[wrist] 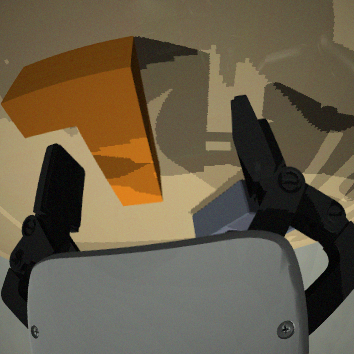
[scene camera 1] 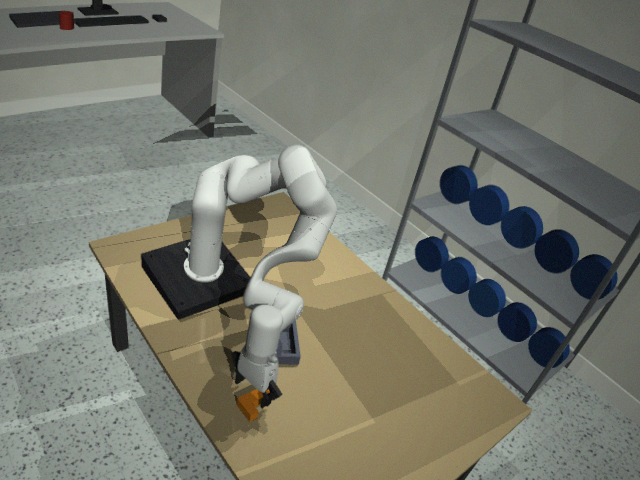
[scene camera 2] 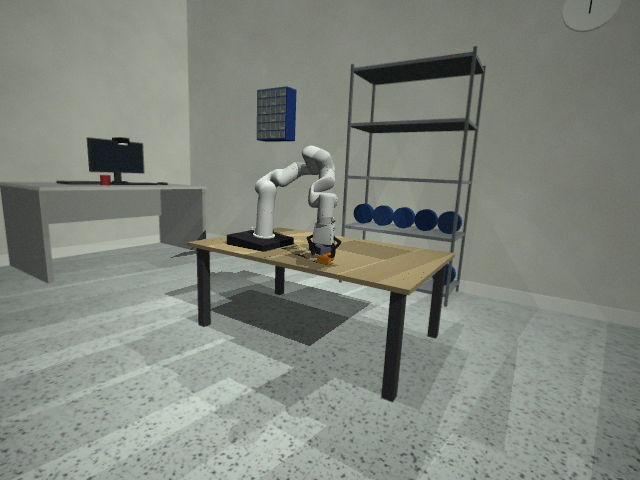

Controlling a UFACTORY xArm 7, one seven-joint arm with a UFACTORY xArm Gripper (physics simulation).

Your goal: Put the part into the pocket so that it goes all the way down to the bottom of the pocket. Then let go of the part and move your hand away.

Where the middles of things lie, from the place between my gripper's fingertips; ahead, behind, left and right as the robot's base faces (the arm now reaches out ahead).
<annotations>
I see the orange L-shaped part (wrist: 98,88) 3 cm ahead of my hand and 1 cm below it. From my hand the other things lie so: pocket block (scene camera 1: 288,351) (8 cm behind, 19 cm to the left, 1 cm below).
</annotations>
